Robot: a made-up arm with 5 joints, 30 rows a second.
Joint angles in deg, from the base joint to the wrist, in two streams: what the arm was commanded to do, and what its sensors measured. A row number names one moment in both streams.
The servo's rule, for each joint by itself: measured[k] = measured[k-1] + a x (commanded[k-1-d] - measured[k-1]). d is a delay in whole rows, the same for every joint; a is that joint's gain. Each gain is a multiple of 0.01, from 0.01 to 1. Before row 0 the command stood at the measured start. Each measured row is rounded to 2 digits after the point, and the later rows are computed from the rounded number. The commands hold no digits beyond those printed.
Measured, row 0:
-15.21, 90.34, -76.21, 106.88, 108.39
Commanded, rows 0 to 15:
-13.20, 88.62, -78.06, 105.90, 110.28
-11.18, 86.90, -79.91, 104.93, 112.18
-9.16, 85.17, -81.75, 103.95, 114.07
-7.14, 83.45, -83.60, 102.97, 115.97
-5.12, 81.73, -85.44, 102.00, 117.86
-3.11, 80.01, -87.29, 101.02, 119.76
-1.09, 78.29, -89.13, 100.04, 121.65
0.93, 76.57, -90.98, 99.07, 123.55
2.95, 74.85, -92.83, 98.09, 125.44
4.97, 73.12, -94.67, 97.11, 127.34
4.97, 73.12, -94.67, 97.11, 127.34
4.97, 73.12, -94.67, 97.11, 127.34
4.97, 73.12, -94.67, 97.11, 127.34
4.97, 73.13, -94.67, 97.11, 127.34
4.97, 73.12, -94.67, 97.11, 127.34
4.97, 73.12, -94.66, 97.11, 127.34
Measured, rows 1 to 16:
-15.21, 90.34, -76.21, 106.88, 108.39
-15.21, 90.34, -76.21, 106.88, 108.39
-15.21, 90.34, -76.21, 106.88, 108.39
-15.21, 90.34, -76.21, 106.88, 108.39
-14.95, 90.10, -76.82, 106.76, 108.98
-14.46, 89.65, -77.84, 106.54, 109.97
-13.77, 89.02, -79.13, 106.23, 111.24
-12.91, 88.24, -80.61, 105.84, 112.71
-11.90, 87.33, -82.20, 105.38, 114.31
-10.76, 86.31, -83.88, 104.86, 116.00
-9.50, 85.19, -85.61, 104.28, 117.75
-8.14, 83.98, -87.38, 103.65, 119.55
-6.70, 82.70, -89.18, 102.98, 121.38
-5.18, 81.36, -90.99, 102.28, 123.23
-3.86, 80.21, -92.20, 101.66, 124.50
-2.71, 79.22, -93.02, 101.11, 125.38
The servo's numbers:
d 4
a 0.13 0.14 0.33 0.12 0.31

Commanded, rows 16 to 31:
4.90, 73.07, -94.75, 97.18, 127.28
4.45, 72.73, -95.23, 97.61, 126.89
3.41, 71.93, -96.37, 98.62, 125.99
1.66, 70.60, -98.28, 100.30, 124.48
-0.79, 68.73, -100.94, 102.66, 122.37
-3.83, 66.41, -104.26, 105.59, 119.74
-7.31, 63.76, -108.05, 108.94, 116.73
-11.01, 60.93, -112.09, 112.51, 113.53
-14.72, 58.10, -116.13, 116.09, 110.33
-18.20, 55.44, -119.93, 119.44, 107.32
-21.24, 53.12, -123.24, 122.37, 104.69
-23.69, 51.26, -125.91, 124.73, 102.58
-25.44, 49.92, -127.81, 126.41, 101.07
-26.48, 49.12, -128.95, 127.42, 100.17
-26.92, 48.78, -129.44, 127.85, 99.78
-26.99, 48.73, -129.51, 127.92, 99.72
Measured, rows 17 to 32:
-1.71, 78.37, -93.56, 100.63, 125.99
-0.84, 77.64, -93.93, 100.21, 126.41
-0.08, 77.01, -94.17, 99.84, 126.70
0.58, 76.47, -94.33, 99.51, 126.90
1.14, 75.99, -94.47, 99.23, 127.02
1.57, 75.53, -94.72, 99.04, 126.98
1.81, 75.03, -95.26, 98.99, 126.67
1.79, 74.41, -96.26, 99.15, 125.99
1.45, 73.61, -97.80, 99.57, 124.87
0.76, 72.60, -99.93, 100.29, 123.28
-0.29, 71.36, -102.61, 101.33, 121.25
-1.68, 69.90, -105.74, 102.67, 118.86
-3.38, 68.25, -109.17, 104.28, 116.22
-5.31, 66.46, -112.72, 106.10, 113.46
-7.38, 64.59, -116.19, 108.05, 110.74
-9.50, 62.72, -119.40, 110.05, 108.21

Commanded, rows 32 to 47:
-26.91, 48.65, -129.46, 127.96, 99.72
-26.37, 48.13, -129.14, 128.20, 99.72
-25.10, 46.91, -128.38, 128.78, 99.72
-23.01, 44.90, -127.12, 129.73, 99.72
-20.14, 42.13, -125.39, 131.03, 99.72
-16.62, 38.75, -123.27, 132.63, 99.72
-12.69, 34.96, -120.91, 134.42, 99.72
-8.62, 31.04, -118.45, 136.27, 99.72
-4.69, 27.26, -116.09, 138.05, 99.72
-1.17, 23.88, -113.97, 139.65, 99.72
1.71, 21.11, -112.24, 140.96, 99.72
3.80, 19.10, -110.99, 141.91, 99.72
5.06, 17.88, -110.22, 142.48, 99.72
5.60, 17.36, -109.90, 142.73, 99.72
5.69, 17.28, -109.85, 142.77, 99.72
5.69, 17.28, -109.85, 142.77, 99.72
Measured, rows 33 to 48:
-11.57, 60.93, -122.18, 112.01, 106.00
-13.51, 59.28, -124.41, 113.86, 104.19
-15.25, 57.81, -126.07, 115.54, 102.82
-16.78, 56.54, -127.21, 117.03, 101.86
-18.10, 55.44, -127.95, 118.34, 101.20
-19.18, 54.42, -128.34, 119.52, 100.74
-19.95, 53.37, -128.35, 120.63, 100.42
-20.35, 52.18, -127.94, 121.72, 100.20
-20.32, 50.77, -127.10, 122.84, 100.05
-19.84, 49.09, -125.84, 124.01, 99.95
-18.91, 47.11, -124.21, 125.26, 99.88
-17.57, 44.86, -122.31, 126.58, 99.83
-15.90, 42.40, -120.26, 127.96, 99.80
-13.99, 39.81, -118.18, 129.36, 99.78
-11.95, 37.19, -116.22, 130.75, 99.76
-9.90, 34.66, -114.49, 132.09, 99.75

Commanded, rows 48 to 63:
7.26, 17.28, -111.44, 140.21, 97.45
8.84, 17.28, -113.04, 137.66, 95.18
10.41, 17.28, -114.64, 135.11, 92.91
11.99, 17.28, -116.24, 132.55, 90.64
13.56, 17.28, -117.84, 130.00, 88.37
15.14, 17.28, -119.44, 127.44, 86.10
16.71, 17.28, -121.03, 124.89, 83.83
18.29, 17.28, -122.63, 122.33, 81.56
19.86, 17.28, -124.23, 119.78, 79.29
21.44, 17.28, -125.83, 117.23, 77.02
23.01, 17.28, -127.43, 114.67, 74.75
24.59, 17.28, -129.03, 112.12, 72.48
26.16, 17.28, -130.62, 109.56, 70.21
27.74, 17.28, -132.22, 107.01, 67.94
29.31, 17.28, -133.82, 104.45, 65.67
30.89, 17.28, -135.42, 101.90, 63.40
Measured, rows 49 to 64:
-7.96, 32.31, -113.08, 133.34, 99.74
-6.20, 30.22, -112.03, 134.47, 99.73
-4.65, 28.41, -111.31, 135.47, 99.73
-3.31, 26.85, -110.83, 136.35, 99.73
-1.94, 25.51, -111.03, 136.81, 99.02
-0.54, 24.36, -111.69, 136.91, 97.83
0.88, 23.37, -112.66, 136.69, 96.30
2.32, 22.52, -113.84, 136.19, 94.55
3.78, 21.79, -115.16, 135.45, 92.63
5.26, 21.16, -116.57, 134.49, 90.61
6.75, 20.62, -118.04, 133.34, 88.51
8.25, 20.15, -119.55, 132.02, 86.36
9.76, 19.75, -121.09, 130.55, 84.17
11.28, 19.40, -122.65, 128.95, 81.95
12.80, 19.10, -124.23, 127.24, 79.72
14.33, 18.85, -125.81, 125.43, 77.48

